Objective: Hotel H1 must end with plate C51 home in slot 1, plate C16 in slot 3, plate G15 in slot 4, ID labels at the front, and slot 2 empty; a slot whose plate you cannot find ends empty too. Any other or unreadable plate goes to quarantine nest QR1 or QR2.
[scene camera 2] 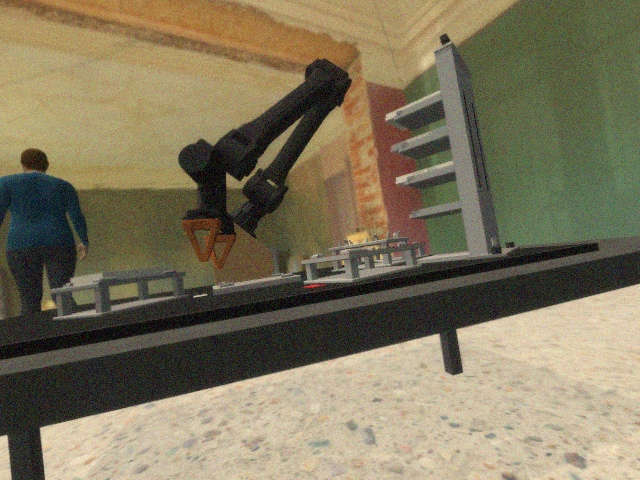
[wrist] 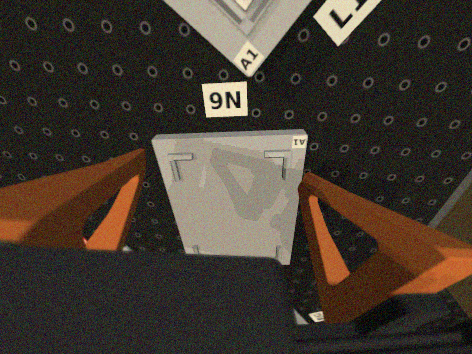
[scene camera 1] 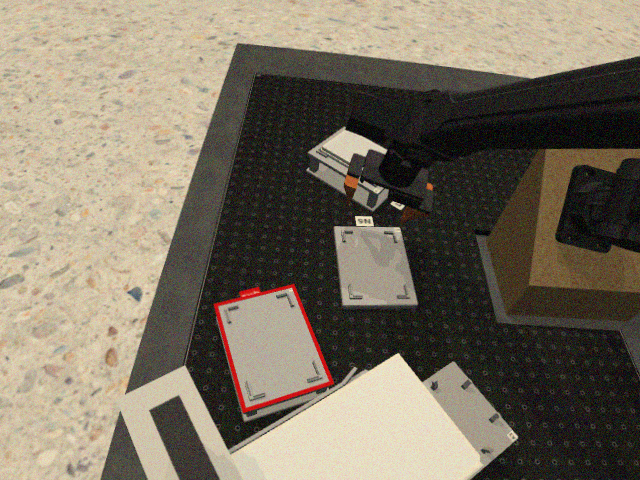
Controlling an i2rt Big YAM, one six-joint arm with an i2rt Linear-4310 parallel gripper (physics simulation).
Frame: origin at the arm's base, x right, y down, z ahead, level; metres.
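Seen in the pictures: gripper, fingertip midpoint: (scene camera 2: 211,265) (wrist: 230,170) (scene camera 1: 375,211); arm's base, origin of the base link: (scene camera 2: 237,228) (scene camera 1: 588,209).
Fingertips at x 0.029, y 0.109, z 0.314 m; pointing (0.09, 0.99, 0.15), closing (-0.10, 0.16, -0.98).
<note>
Pixels of each thing's top centre, then the offset from my fingertips to it. "spot": a spot on its surface instead.
- flat grey nest N6, middle of its top: (wrist: 233,219) (scene camera 1: 374,261) (scene camera 2: 254,277) dx -0.078, dy +0.037, dz -0.009 m
- pale plate, middle of its top: (scene camera 1: 360,151) (scene camera 2: 123,271) dx +0.144, dy -0.010, dz +0.035 m
- raised L1 nest, middle of its top: (scene camera 1: 360,155) (scene camera 2: 124,276) dx +0.144, dy -0.001, dz +0.034 m
- Red-rimmed QR1, middle of its top: (scene camera 1: 271,340) (scene camera 2: 359,248) dx -0.263, dy +0.009, dz +0.129 m
- grey nest, middle of its top: (scene camera 1: 443,428) (scene camera 2: 367,236) dx -0.359, dy -0.021, dz -0.094 m
- broad white surface, surface spot: (scene camera 1: 361,413) spot: dx -0.446, dy -0.276, dz +0.043 m
My gripper (scene camera 1: 378,209) (scene camera 2: 212,262) (wrist: 230,170) is open and empty, pointing down above the table near nests L1 and N6. In the wrist view its fingers appear on either side of the flat grey nest N6 (scene camera 1: 375,268) (scene camera 2: 258,283) (wrist: 235,200), which bears no plate; its label reads upside down. A pale plate (scene camera 1: 356,140) lies on the raised L1 nest (scene camera 1: 320,173) (scene camera 2: 102,298), partly hidden by my gripper. The hotel (scene camera 1: 139,403) (scene camera 2: 465,155) has several shelves. The upper three seem to hold pale plates (scene camera 2: 417,106); the lowest looks bare. Plate IDs are unreadable. Red-rimmed QR1 (scene camera 1: 273,346) bears no plate.
A brown block (scene camera 1: 578,258) stands right of N6. Another grey nest (scene camera 1: 462,400) with small posts is partly hidden by the broad white surface (scene camera 1: 361,413) at the hotel. The arm passes over the back right. A person (scene camera 2: 38,222) stands beyond the table.
</note>
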